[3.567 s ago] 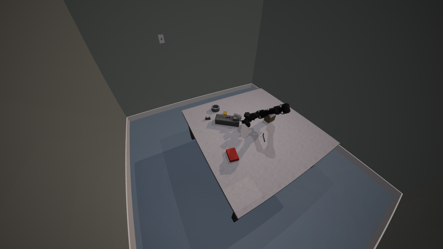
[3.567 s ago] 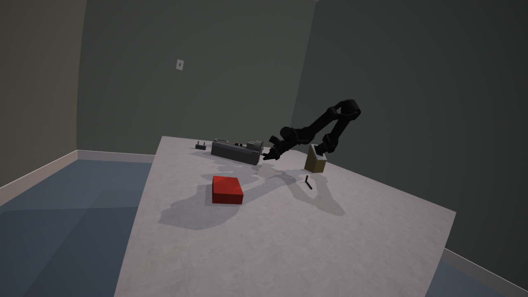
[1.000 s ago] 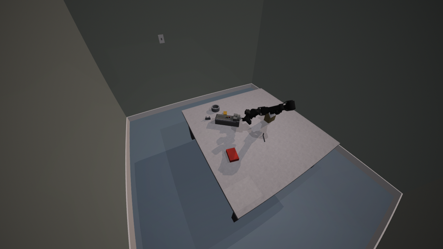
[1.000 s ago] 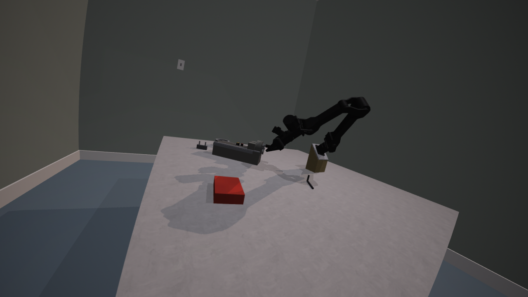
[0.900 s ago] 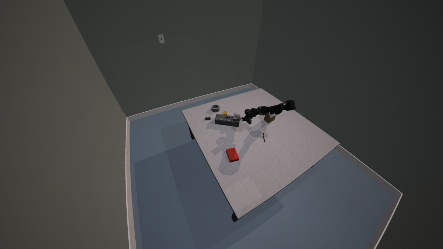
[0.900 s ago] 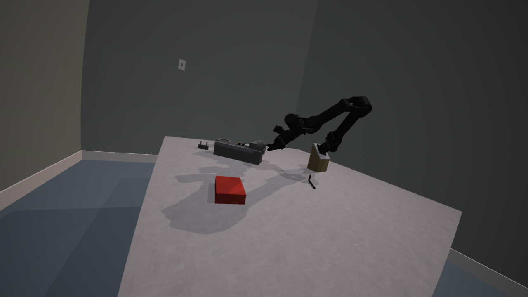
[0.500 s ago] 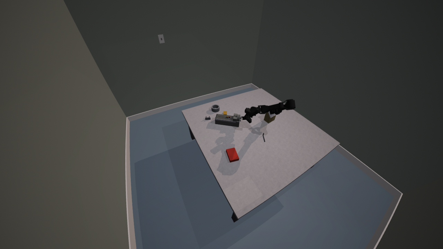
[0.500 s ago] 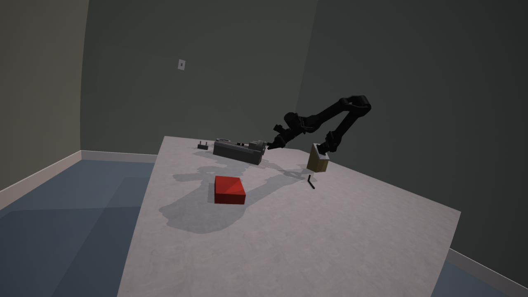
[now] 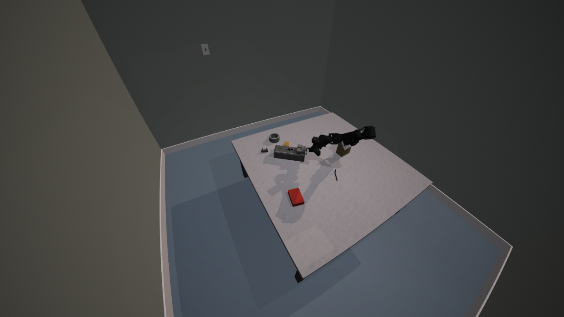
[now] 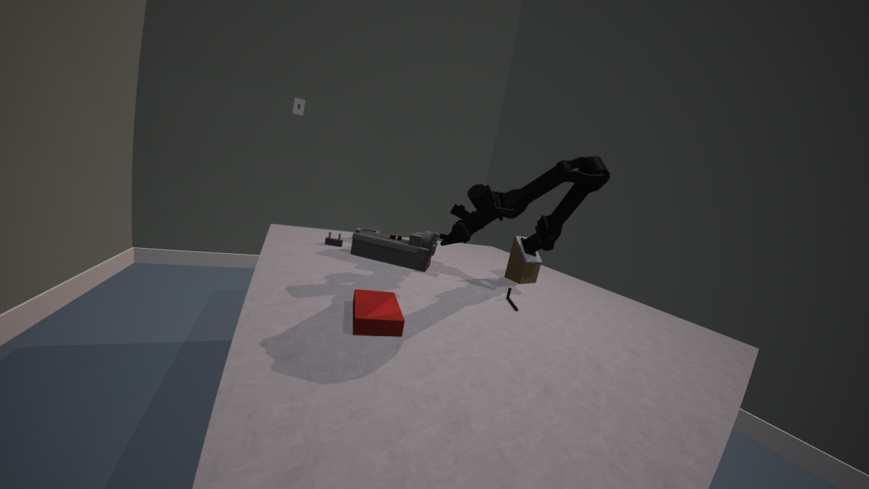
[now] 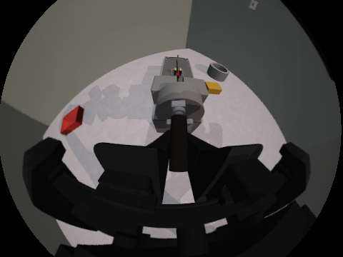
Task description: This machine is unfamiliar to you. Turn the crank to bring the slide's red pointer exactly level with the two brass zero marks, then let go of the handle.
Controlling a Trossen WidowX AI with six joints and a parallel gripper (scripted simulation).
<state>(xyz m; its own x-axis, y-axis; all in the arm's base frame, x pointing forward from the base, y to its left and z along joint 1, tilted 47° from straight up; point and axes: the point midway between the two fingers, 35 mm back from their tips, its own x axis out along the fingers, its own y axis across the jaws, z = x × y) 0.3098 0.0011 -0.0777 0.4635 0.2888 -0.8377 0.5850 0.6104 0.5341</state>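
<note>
Right now my gripper tip is 11 cm short of the red pointer, 9 cm to the left of it and 1 cm above it. From my gripper tip the other things lie so: black crank handle 1 cm behind, 1 cm to the left, 3 cm above; then yellow block 8 cm ahead, 25 cm to the right, 8 cm below; then black bent key 10 cm behind, 25 cm to the left, 8 cm below.
</note>
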